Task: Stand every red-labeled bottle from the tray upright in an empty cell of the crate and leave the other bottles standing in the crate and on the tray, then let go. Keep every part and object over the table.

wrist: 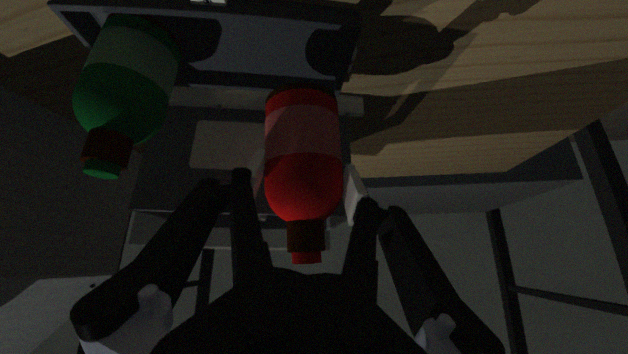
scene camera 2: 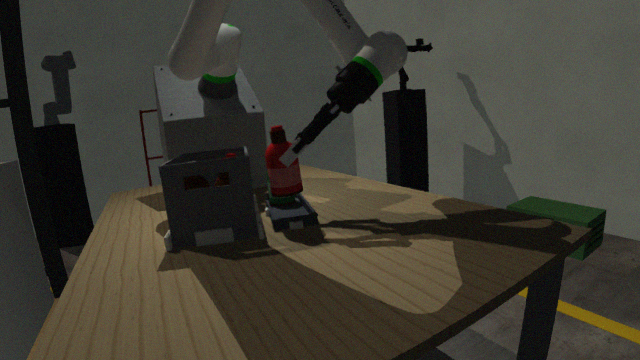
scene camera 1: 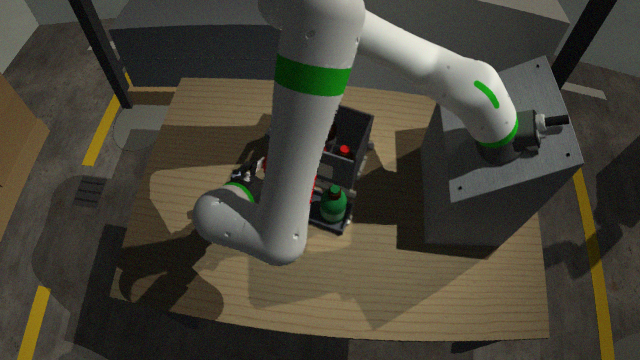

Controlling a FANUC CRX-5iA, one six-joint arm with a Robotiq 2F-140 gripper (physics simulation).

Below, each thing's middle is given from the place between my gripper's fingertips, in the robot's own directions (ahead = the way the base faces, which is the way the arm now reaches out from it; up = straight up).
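There is the green bottle (scene camera 1: 333, 200), and I find it 18 cm behind my hand, 1 cm to the left of it and 6 cm below it.
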